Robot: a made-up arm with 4 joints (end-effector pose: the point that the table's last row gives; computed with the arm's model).
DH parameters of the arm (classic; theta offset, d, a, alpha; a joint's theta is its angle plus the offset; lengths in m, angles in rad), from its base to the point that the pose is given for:
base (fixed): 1.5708 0.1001 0 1.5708
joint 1: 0 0.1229 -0.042 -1.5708
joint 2: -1.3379 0 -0.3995 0
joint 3: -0.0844 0 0.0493 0
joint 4: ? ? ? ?
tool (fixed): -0.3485 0.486 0 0
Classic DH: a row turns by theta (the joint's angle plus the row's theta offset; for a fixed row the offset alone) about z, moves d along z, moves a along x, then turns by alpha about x.
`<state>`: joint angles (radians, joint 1 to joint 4).
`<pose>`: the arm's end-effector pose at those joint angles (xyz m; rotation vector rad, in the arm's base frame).
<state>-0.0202 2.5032 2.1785 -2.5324</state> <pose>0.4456 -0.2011 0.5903 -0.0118 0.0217 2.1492</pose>
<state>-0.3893 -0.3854 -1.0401 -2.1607</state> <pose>-0.3201 0.1637 0.5583 -0.1182 0.5228 2.6519</pose>
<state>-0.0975 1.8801 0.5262 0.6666</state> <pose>0.2277 -0.3251 0.6202 -0.0051 0.1497 3.0693</pose>
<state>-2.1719 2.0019 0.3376 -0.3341</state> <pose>0.2857 0.5604 0.0580 -1.2956 2.0297 1.0692</pose>
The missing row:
joint 4: 0.2 0 0.0627 0
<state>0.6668 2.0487 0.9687 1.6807</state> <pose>0.3548 -0.6190 0.2314 0.5192 0.5266 -1.5207</pose>
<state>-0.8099 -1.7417 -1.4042 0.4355</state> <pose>0.0048 0.5627 0.2139 -0.2360 -1.0777 -2.5143</pose>
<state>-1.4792 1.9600 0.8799 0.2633</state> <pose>0.2473 0.4494 0.5212 -0.0403 2.0981 2.2997</pose>
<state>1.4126 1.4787 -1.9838 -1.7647</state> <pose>0.2036 -0.5608 -0.3306 0.7198 1.5454 -1.8115</pose>
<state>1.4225 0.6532 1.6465 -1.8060</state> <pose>-0.1259 -0.5210 -0.0983 1.3914 -0.3506 0.4069</pose>
